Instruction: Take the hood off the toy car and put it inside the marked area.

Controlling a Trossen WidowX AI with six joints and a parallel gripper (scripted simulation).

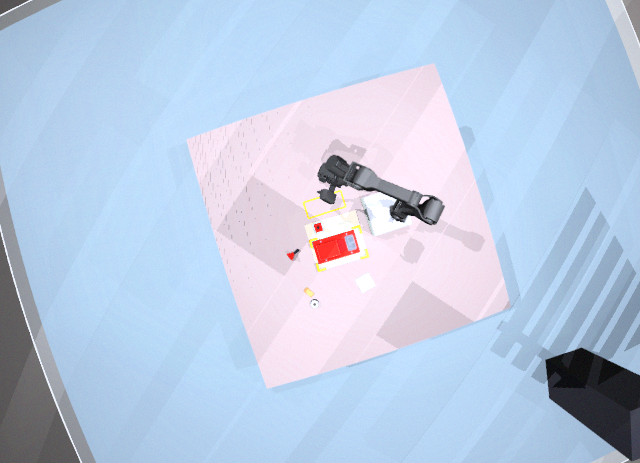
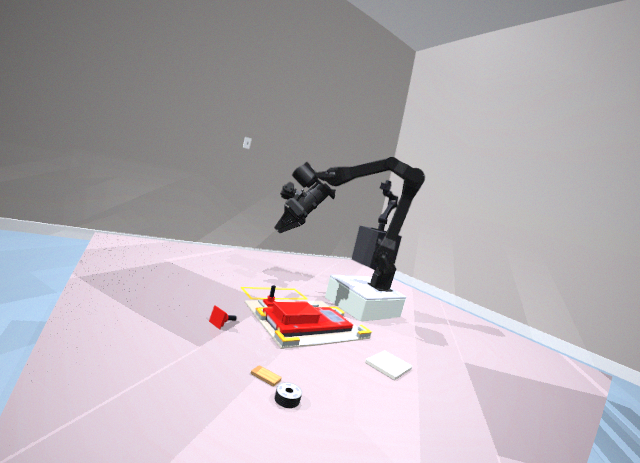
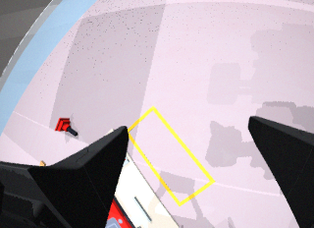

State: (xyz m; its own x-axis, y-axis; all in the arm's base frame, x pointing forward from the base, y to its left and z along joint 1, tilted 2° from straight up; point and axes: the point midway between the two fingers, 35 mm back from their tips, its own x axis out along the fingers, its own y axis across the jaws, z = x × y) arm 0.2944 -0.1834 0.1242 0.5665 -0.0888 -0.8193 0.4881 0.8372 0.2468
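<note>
My gripper tip is 290 mm to the right of the red hood, 140 mm above it and 30 mm short of it. From my gripper tip the other things lie so: black wheel: 530 mm to the left, 170 mm below, 140 mm ahead; white tile: 480 mm to the left, 170 mm below, 110 mm behind; block: 470 mm to the left, 180 mm below, 160 mm ahead.
</note>
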